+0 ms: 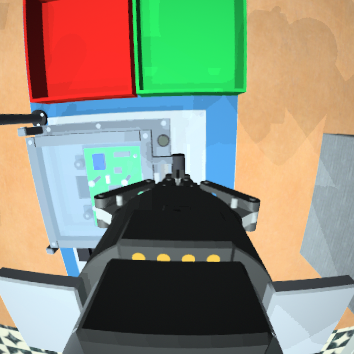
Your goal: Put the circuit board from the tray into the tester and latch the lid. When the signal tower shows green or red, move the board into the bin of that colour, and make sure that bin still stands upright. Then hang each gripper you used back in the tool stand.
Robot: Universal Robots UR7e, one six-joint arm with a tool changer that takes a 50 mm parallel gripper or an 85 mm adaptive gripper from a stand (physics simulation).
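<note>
The green circuit board lies in the tester, under the clear lid. The lid looks lowered over it, and my gripper hides the board's lower right part. A short black cylinder stands on the tester's right side, just ahead of my gripper; I cannot tell if the lid is latched. My gripper is open, its two fingers wide apart, with no object seen between them. The red bin and the green bin stand upright side by side beyond the tester. The signal tower's lights and the tool stand cannot be made out.
A black pole runs in from the left edge to the tester's far left corner. The blue base under the tester reaches to the bins. A grey metal slab lies at the right. Black-and-white patterned floor shows in the lower corners.
</note>
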